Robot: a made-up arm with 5 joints.
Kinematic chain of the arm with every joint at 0, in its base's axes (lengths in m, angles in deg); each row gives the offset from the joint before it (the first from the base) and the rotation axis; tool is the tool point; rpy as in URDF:
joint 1: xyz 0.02 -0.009 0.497 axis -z
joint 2: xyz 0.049 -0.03 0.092 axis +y
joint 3: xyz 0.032 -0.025 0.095 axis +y
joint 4: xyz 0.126 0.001 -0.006 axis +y
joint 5: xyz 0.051 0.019 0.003 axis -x
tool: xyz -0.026 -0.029 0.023 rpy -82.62 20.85 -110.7
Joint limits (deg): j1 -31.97..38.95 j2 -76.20..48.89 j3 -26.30..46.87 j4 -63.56..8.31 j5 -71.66..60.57
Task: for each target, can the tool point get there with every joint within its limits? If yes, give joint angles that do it. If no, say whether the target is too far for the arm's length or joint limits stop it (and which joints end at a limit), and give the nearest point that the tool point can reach.
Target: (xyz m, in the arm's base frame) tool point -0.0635 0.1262 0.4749
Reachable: no: joint limits stop it (at a limit: joint 1, joint 2, joint 3, joint 4, joint 5) | nearest point 0.1672 0.0484 0.4687 | short by 0.244 m
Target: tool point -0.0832 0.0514 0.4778
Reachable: no: joint limits stop it (at a limit: joint 1, joint 2, joint 3, joint 4, joint 5) | nearest point 0.0564 -0.1233 0.4825 | short by 0.224 m
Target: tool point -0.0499 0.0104 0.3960
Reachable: no: joint limits stop it (at a limit: joint 1, joint 2, joint 3, joint 4, joint 5) | nearest point 0.0564 -0.1233 0.4825 | short by 0.191 m
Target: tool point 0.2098 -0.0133 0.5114
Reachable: yes | joints -20.87 36.61 40.75 -57.88 -46.70
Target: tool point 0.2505 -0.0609 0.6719
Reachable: yes | joints -1.07 18.76 -3.73 -52.52 16.61
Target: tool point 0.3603 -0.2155 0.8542
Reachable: no: too far | nearest point 0.2330 -0.1383 0.7408 | short by 0.187 m
